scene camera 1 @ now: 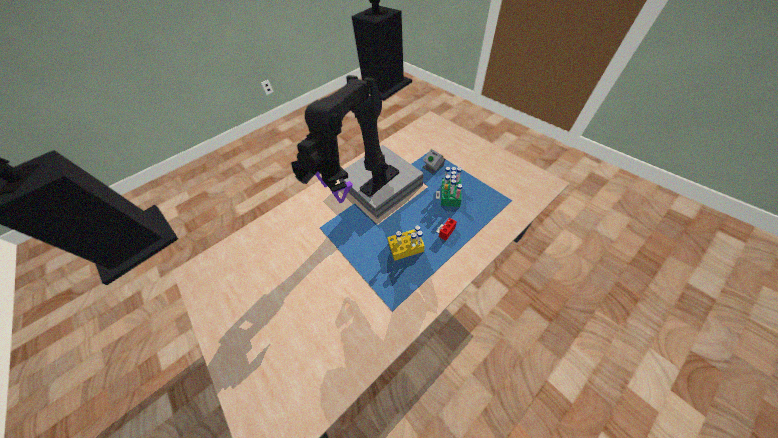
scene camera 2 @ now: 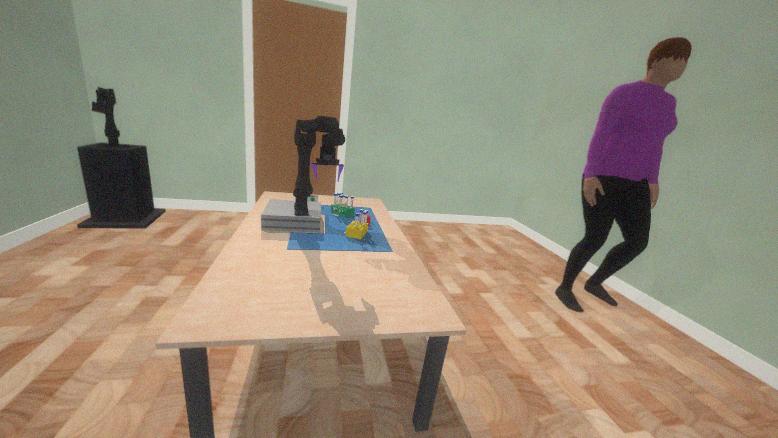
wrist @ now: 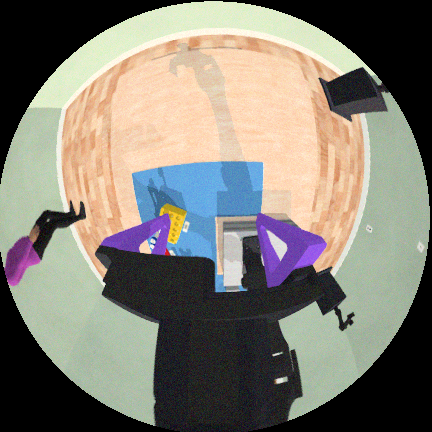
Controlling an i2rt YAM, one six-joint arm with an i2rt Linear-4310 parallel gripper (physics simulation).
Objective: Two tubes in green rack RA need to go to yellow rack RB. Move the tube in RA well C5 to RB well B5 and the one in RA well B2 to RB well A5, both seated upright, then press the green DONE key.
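Frame: origin at the arm's base, x ahead, y left, z up, level; metres.
Seen in the pictures: gripper, fingertip midpoint: [scene camera 1: 333, 194] [scene camera 2: 327, 181] [wrist: 212, 217]; arm's base, origin of the base link: [scene camera 1: 380, 180] [scene camera 2: 301, 209] [wrist: 251, 257].
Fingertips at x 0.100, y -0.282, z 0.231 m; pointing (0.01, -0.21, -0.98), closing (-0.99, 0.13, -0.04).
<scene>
Pixels of each thing's top centre, then the offset from my fingertips to it. Level surfaces: height alone.
- green rack RA, middle of its top: [scene camera 1: 451, 188] [scene camera 2: 343, 206] dx +0.167, dy +0.473, dz -0.261 m
- yellow rack RB, middle of its top: [wrist: 167, 226] [scene camera 1: 405, 241] [scene camera 2: 357, 225] dx +0.192, dy +0.129, dz -0.261 m
- green DONE key, middle of its top: [scene camera 1: 430, 157] [scene camera 2: 312, 197] dx -0.019, dy +0.557, dz -0.236 m
- blue mat, its level: dz -0.311 m
The green rack RA [scene camera 1: 451, 201] [scene camera 2: 342, 211] stands on the blue mat and holds several upright capped tubes. The yellow rack RB [scene camera 1: 406, 251] [scene camera 2: 356, 232] [wrist: 174, 220] holds several capped tubes towards one end and has some empty wells. Well labels are too small to read. The green DONE key [scene camera 1: 430, 158] [scene camera 2: 312, 199] is on a small grey box behind the green rack. My gripper [scene camera 1: 333, 193] [scene camera 2: 327, 180] [wrist: 212, 217] is open and empty, purple fingers pointing down, high above the table beside the arm's base and apart from both racks. The green rack is not visible in the wrist view.
A small red block with holes [scene camera 1: 447, 229] [scene camera 2: 368, 219] lies between the racks on the blue mat [scene camera 1: 484, 198] [scene camera 2: 310, 243] [wrist: 200, 175]. The arm stands on a stepped grey base [scene camera 2: 291, 222] [wrist: 232, 262]. A person in purple [scene camera 2: 631, 130] [wrist: 22, 260] is away from the table.
</scene>
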